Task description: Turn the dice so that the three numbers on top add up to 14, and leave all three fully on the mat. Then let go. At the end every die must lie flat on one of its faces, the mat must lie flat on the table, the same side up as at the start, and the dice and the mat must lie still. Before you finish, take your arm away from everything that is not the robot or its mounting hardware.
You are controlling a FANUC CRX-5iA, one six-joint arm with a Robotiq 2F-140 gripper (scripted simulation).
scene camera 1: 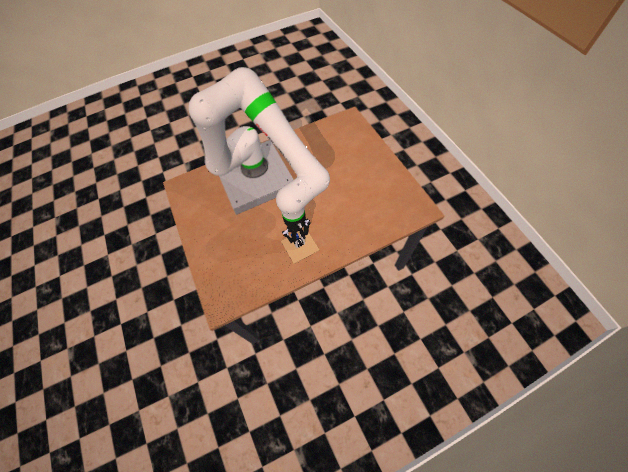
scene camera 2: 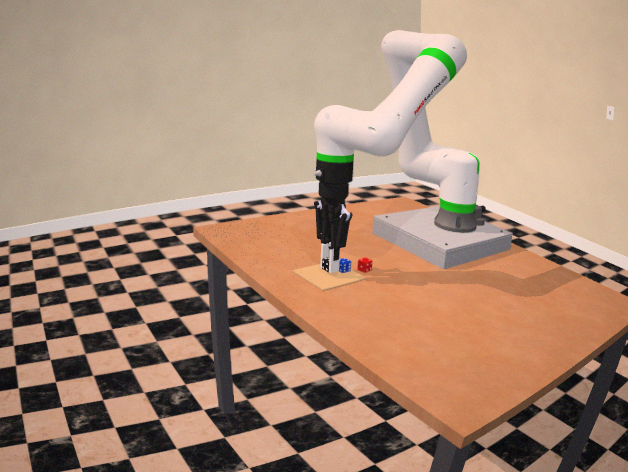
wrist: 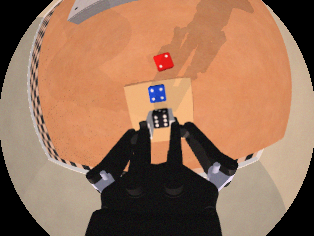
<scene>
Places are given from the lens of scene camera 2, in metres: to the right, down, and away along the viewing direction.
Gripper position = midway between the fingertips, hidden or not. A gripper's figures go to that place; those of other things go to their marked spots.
my gripper [scene camera 2: 329,269]: 0.04, 0.09, 1.50
tan mat [scene camera 2: 315,275]: 0.00, 0.10, 1.49
</scene>
